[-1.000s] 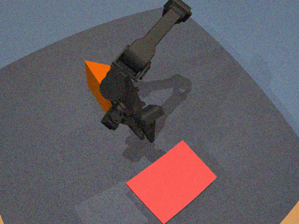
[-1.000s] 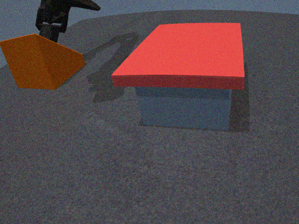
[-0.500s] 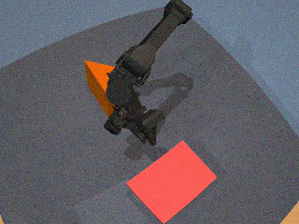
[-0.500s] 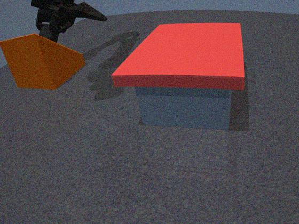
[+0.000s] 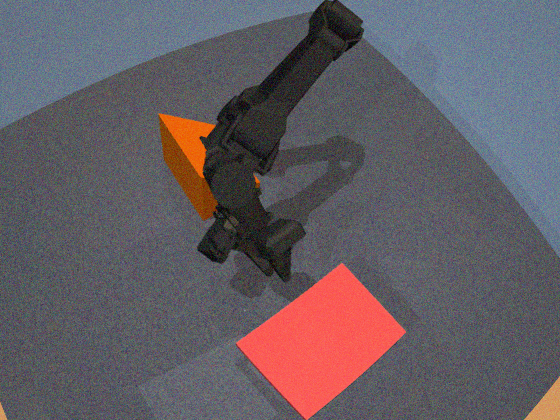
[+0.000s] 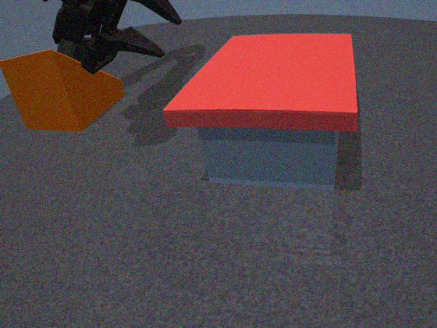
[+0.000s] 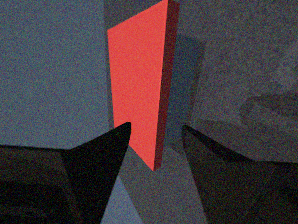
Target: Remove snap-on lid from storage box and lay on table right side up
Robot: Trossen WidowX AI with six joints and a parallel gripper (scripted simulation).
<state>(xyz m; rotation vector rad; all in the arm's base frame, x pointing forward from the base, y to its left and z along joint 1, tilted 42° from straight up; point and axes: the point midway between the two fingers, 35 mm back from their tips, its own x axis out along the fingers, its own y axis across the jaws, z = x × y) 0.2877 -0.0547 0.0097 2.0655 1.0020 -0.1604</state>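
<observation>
Right now my gripper tip is 12 cm short of the red lid, 4 cm above it and 3 cm to the right of it. From my gripper tip the other things lie so: pale blue storage box: 12 cm ahead, 9 cm below, 3 cm to the left.
</observation>
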